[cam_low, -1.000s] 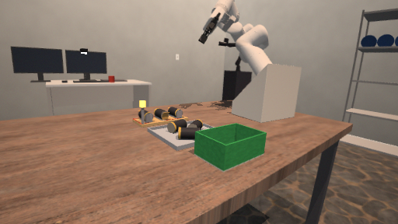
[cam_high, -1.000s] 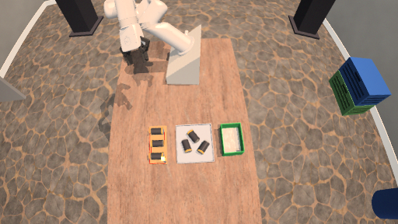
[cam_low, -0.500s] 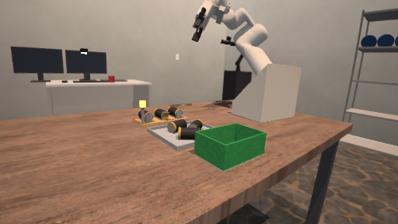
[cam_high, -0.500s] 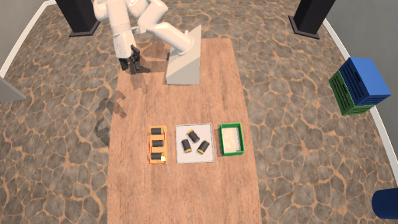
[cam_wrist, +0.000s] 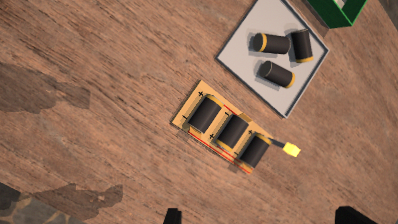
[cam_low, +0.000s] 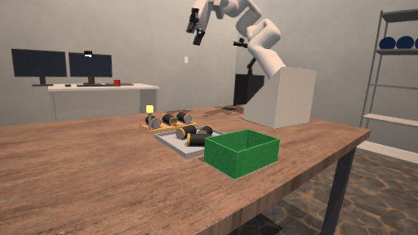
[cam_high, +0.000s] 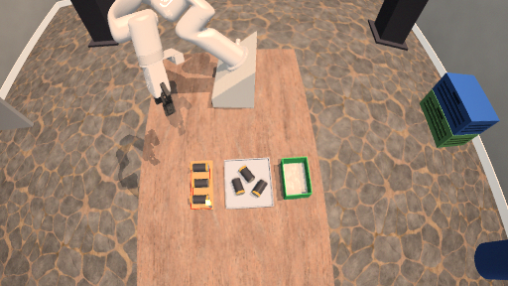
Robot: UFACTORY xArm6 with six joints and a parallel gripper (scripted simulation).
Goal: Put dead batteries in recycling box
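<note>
Right now my hand is 35 cm above the grey tray, 27 cm to the right of it and 10 cm short of it. The rest, counted from my hand: green recycling box (45 cm to the left, 33 cm below, 7 cm ahead).
</note>
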